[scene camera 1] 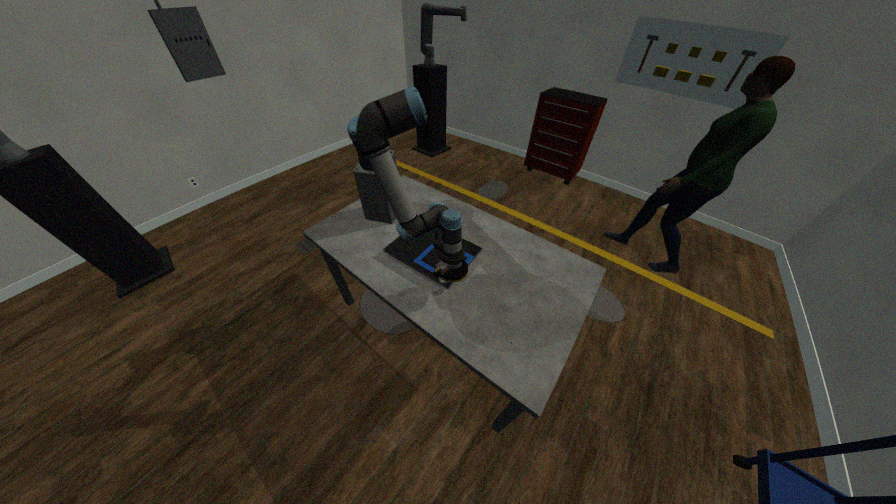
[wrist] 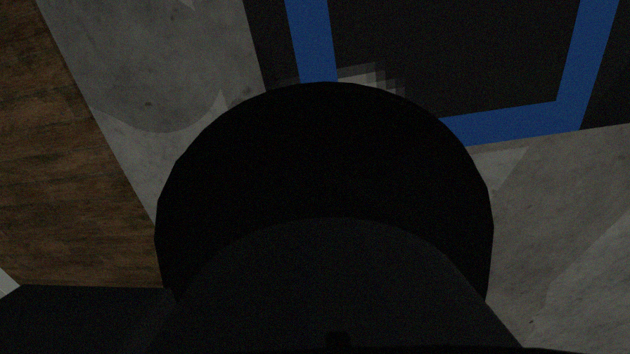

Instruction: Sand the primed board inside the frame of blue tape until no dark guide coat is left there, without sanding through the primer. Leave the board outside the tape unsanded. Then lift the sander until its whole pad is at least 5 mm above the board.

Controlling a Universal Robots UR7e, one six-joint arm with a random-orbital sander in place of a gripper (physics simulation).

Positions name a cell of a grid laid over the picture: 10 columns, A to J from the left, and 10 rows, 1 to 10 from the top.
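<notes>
Through scene camera 1 I can see a dark guide coat (scene camera 1: E5). The wrist view gives me the coat (wrist: H2) too.
</notes>
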